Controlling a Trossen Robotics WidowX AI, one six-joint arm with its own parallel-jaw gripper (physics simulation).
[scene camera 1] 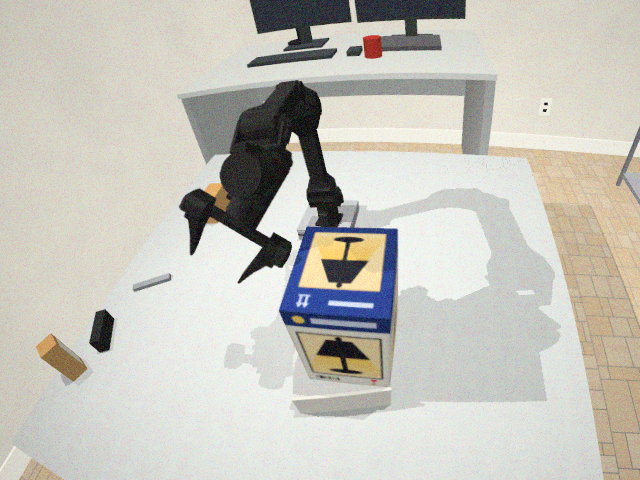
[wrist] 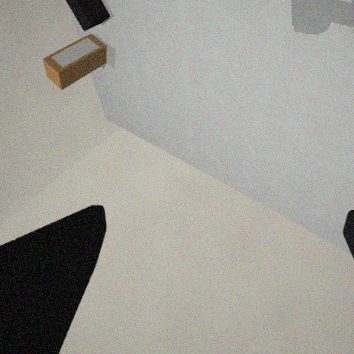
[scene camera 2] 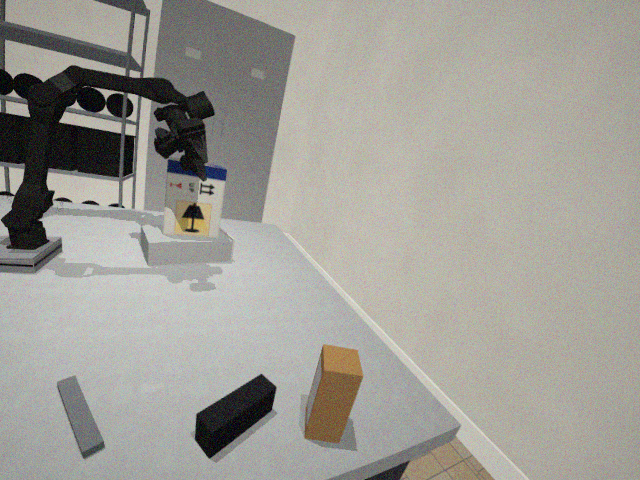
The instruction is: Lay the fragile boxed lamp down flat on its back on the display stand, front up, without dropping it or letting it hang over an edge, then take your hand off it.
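Seen in the pictures: gripper, fingertip midpoint: point(scene camera 1: 214, 268) point(wrist: 226, 219) point(scene camera 2: 205, 172); arm's base at its link origin: point(scene camera 1: 329, 220) point(scene camera 2: 29, 244).
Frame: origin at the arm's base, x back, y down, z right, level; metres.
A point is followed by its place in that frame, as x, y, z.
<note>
The boxed lamp point(scene camera 1: 338, 312) @(-0.452, -0.266, -0.221) point(scene camera 2: 193, 217) @(-0.388, -0.098, -0.125), white with a blue top and lamp pictures, stands upright on the low pale display stand point(scene camera 1: 343, 404) @(-0.490, 0.006, -0.211) point(scene camera 2: 191, 253) @(-0.398, 0.005, -0.072). The lamp picture on the side facing each scene camera is upright. In scene camera 1 the box sits toward the right of the stand, whose front strip shows. My gripper point(scene camera 1: 215, 267) @(-0.423, -0.260, 0.009) point(wrist: 226, 219) @(-0.423, -0.260, 0.009) is wide open and empty, left of the box's upper part in that view. In scene camera 2 the fingers overlap the box's blue top edge; any contact is unclear. The box does not show in the wrist view.
A grey bar point(scene camera 1: 151, 282) @(-0.336, 0.028, 0.455) point(scene camera 2: 80, 416) @(-0.341, 0.027, 0.472), a black block point(scene camera 1: 102, 330) @(-0.543, -0.005, 0.460) point(scene camera 2: 235, 415) @(-0.533, -0.010, 0.509) point(wrist: 89, 13) @(-0.558, 0.001, 0.450) and an orange block point(scene camera 1: 62, 358) @(-0.668, -0.044, 0.474) point(scene camera 2: 334, 395) @(-0.656, -0.051, 0.525) point(wrist: 77, 62) @(-0.652, -0.041, 0.469) are on the table near its edge. Another orange object point(scene camera 1: 214, 192) @(0.019, -0.041, 0.414) is partly hidden behind the arm.
</note>
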